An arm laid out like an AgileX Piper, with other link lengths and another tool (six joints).
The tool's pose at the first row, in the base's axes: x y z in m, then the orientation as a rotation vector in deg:
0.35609 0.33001 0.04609 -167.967 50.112 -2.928
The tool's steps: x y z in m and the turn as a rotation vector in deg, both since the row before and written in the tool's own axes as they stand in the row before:
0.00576 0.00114 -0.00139 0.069 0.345 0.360
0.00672 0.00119 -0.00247 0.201 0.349 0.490
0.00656 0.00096 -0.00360 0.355 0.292 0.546
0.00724 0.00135 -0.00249 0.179 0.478 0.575
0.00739 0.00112 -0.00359 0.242 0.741 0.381
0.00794 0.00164 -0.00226 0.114 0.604 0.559
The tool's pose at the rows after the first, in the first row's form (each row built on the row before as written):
0.36021 0.32581 0.04742 -167.819 50.666 -3.442
0.36500 0.32094 0.04987 -167.486 51.371 -4.009
0.36965 0.31623 0.05349 -166.968 52.100 -4.554
0.37465 0.31083 0.05600 -166.633 52.949 -5.292
0.37973 0.30541 0.05968 -166.386 53.535 -6.455
0.38500 0.29930 0.06209 -166.128 54.396 -7.349

